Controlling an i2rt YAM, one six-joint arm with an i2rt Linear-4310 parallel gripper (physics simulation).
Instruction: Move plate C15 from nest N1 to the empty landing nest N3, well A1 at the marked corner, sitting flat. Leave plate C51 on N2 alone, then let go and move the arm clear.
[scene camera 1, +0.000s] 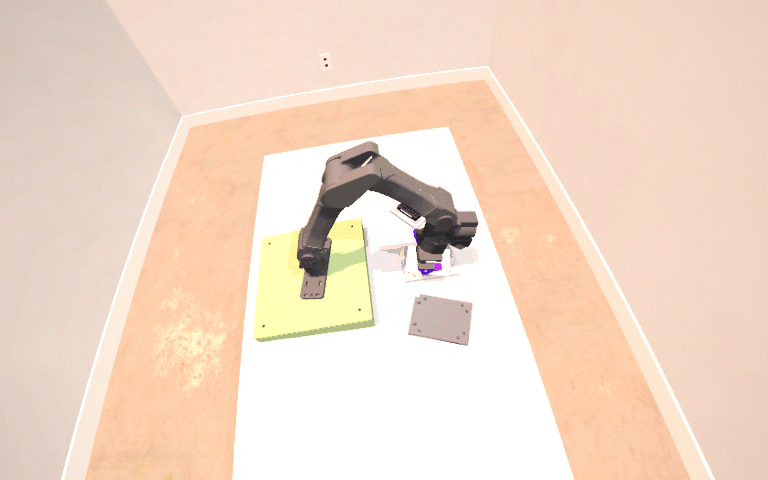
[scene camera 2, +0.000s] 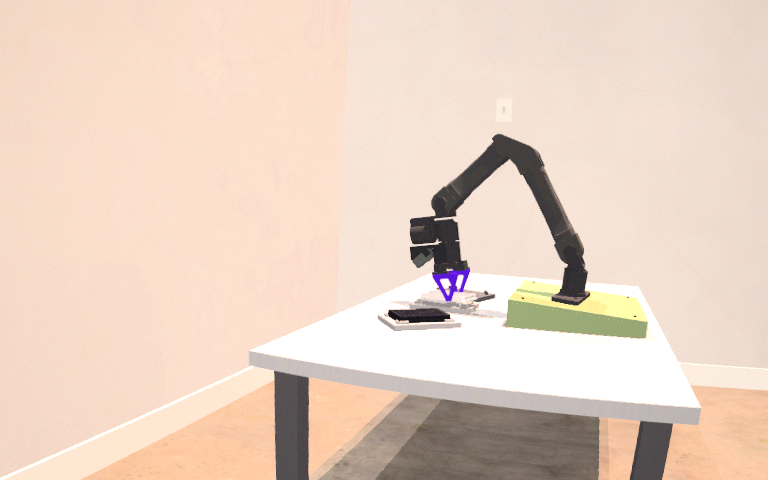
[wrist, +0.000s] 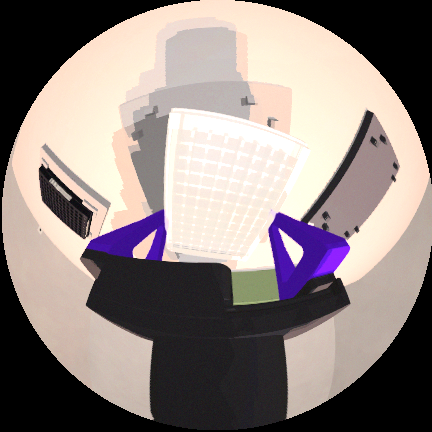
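My gripper (scene camera 1: 425, 253) (scene camera 2: 454, 294) (wrist: 217, 214) points down, its purple fingers shut on opposite sides of a white, see-through well plate (scene camera 2: 433, 295) (wrist: 230, 180), C15. The plate looks about level, low over the pale middle nest (scene camera 1: 416, 278) (scene camera 2: 467, 309) (wrist: 270, 97). Whether it touches the nest's posts, and where the marked corner is, I cannot tell. The black plate C51 (scene camera 1: 409, 211) (scene camera 2: 419, 314) (wrist: 65, 202) sits on another pale nest (scene camera 2: 396, 325) (wrist: 102, 212). The dark grey nest (scene camera 1: 440, 319) (scene camera 2: 485, 296) (wrist: 362, 175) holds no plate.
The arm's base stands on a yellow-green block (scene camera 1: 288, 305) (scene camera 2: 572, 322) on the white table (scene camera 1: 339, 396) (scene camera 2: 509, 362). The three nests stand in a row beside the block. The arm's shadow falls around the middle nest.
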